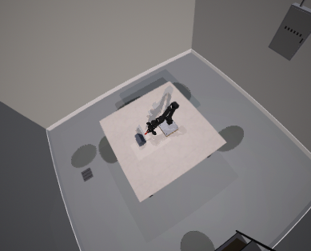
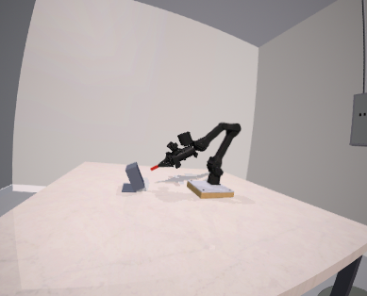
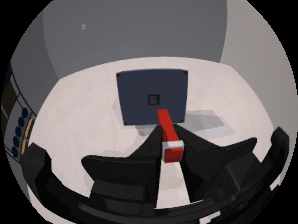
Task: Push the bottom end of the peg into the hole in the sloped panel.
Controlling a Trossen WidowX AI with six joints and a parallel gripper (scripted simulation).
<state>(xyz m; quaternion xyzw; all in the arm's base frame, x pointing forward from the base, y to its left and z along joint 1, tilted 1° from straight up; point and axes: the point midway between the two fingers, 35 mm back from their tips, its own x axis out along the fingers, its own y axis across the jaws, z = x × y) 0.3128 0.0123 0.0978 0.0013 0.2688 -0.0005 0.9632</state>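
The panel is 11 cm ahead of my gripper tip, 1 cm to the left of it and 6 cm below it. The rest, counted from my gripper tip: peg: 1 cm behind, 1 cm above.
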